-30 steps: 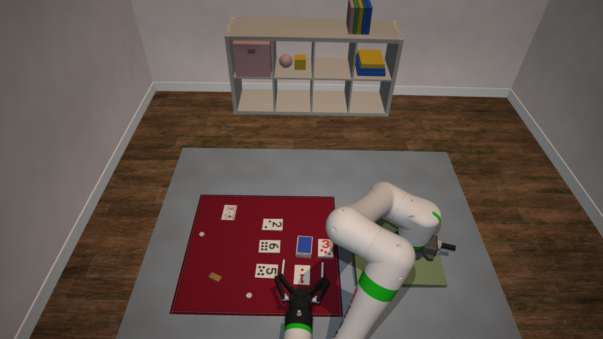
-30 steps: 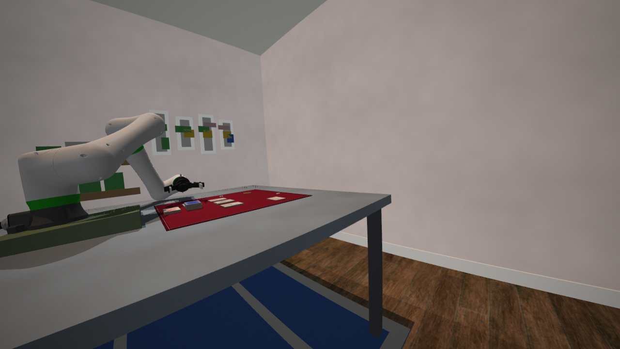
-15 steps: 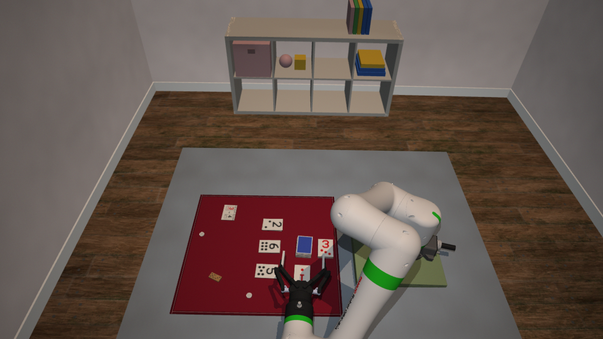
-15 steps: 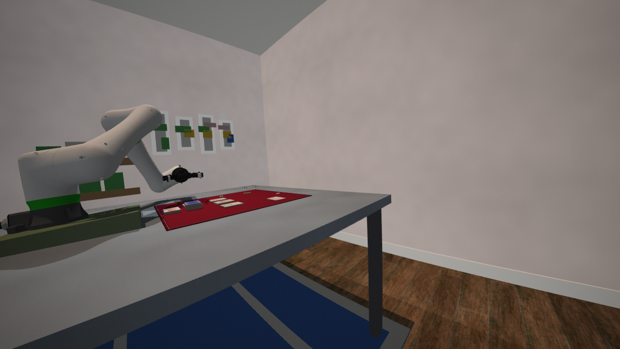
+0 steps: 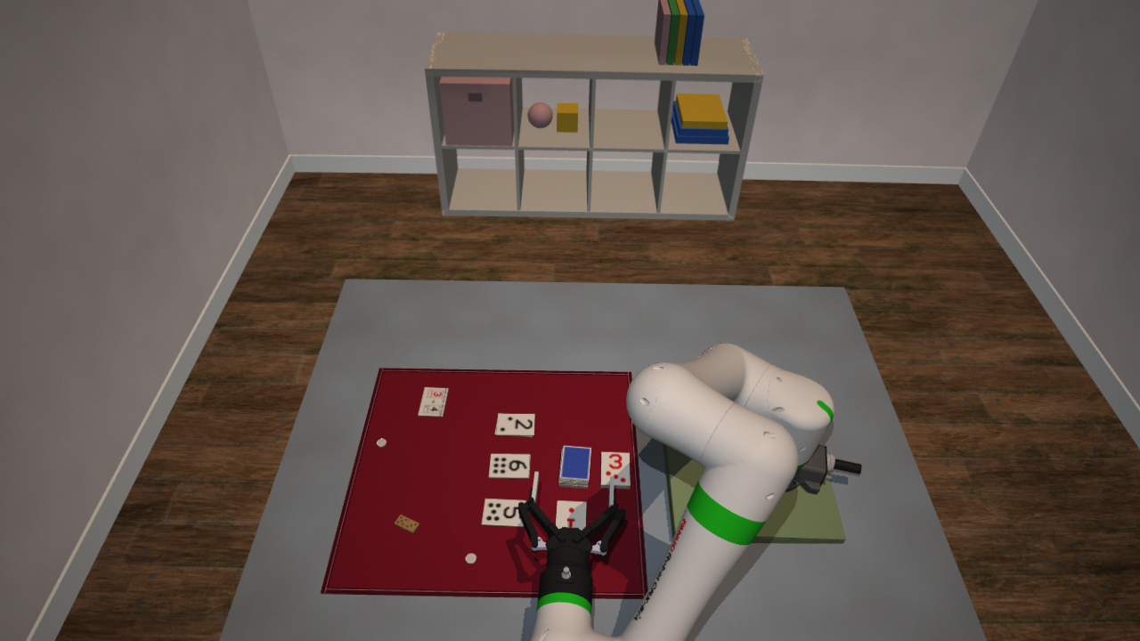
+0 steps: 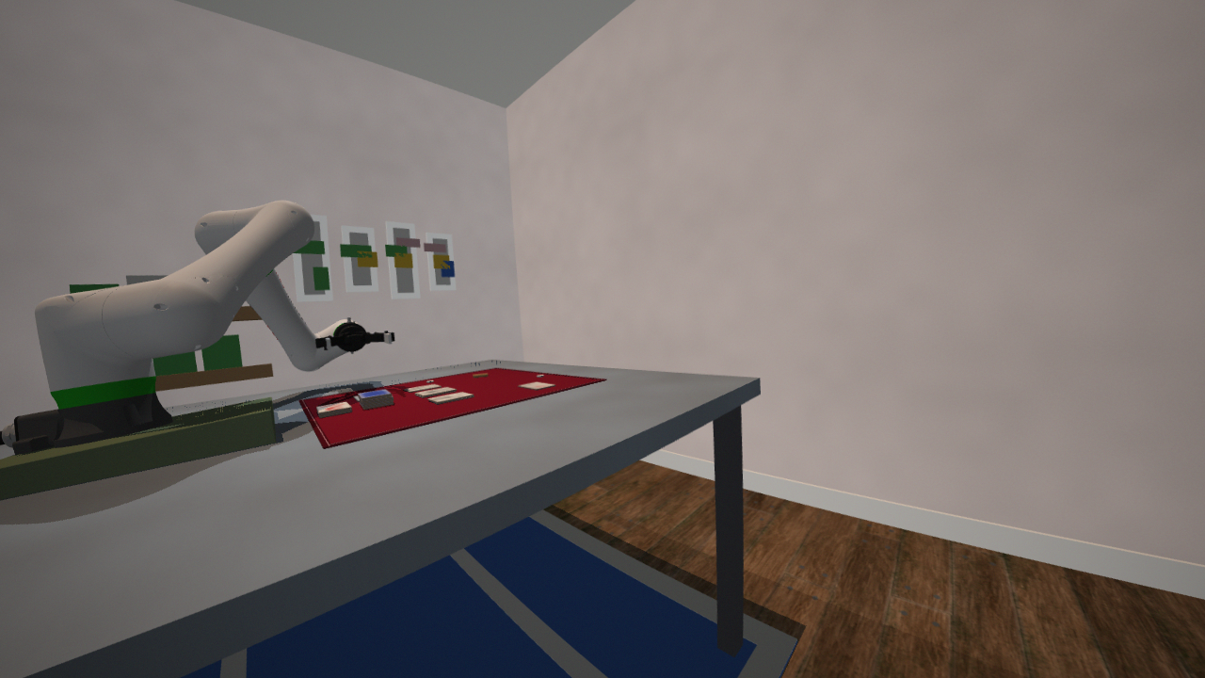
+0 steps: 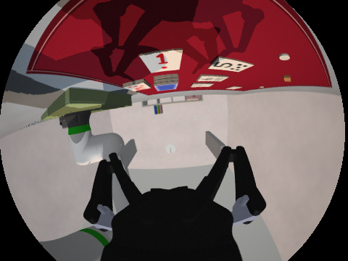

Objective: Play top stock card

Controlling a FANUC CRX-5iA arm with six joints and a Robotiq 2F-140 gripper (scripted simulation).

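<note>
Now: hand 15 cm short of the black 5 card, 1 cm to the right of it and 15 cm above it. From my hand the other things lie so: red 3 card (7 cm behind, 15 cm to the right, 14 cm below); red card cloth (20 cm ahead, 10 cm to the right, 17 cm below); black 6 card (17 cm ahead, 11 cm to the right, 15 cm below).
</note>
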